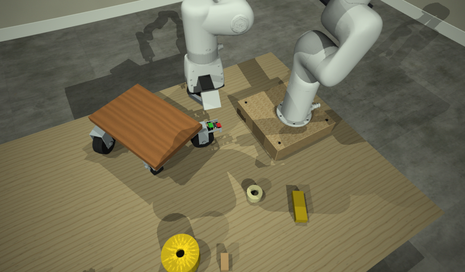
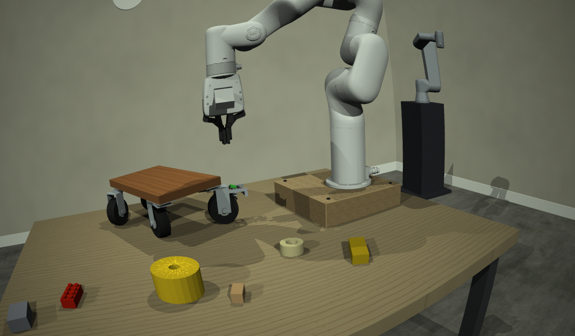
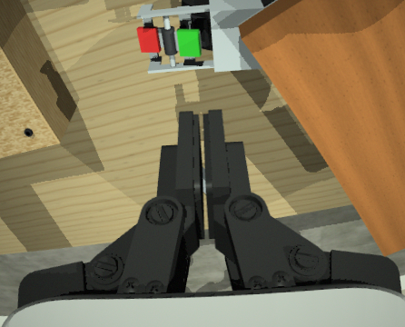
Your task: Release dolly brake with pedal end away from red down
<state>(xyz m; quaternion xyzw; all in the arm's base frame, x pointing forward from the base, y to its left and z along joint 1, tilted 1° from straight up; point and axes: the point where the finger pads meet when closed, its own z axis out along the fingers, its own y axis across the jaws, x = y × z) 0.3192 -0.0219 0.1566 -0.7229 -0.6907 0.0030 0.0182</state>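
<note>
Now: the brake pedal 2 cm behind my hand, 1 cm to the right of it and 14 cm below it. From my hand the other things lie so: cream ring (7 cm behind, 24 cm to the left, 21 cm below); grey bar (2 cm behind, 22 cm to the right, 21 cm below); yellow bar (18 cm behind, 32 cm to the left, 21 cm below).
</note>
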